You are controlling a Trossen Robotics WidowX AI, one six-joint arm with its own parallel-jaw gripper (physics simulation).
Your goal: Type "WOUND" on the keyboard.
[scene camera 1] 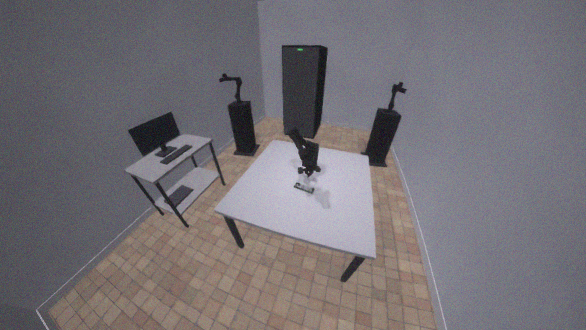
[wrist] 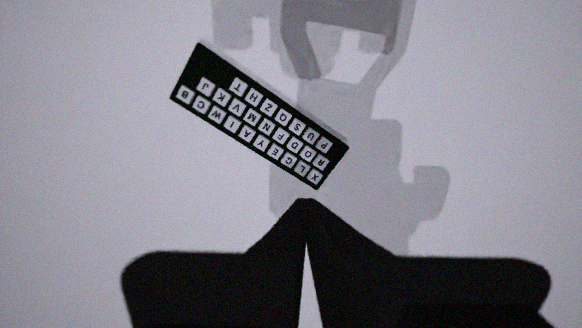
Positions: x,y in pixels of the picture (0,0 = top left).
Scene:
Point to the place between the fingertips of my gripper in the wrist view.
304,206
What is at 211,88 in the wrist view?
A small black keyboard.

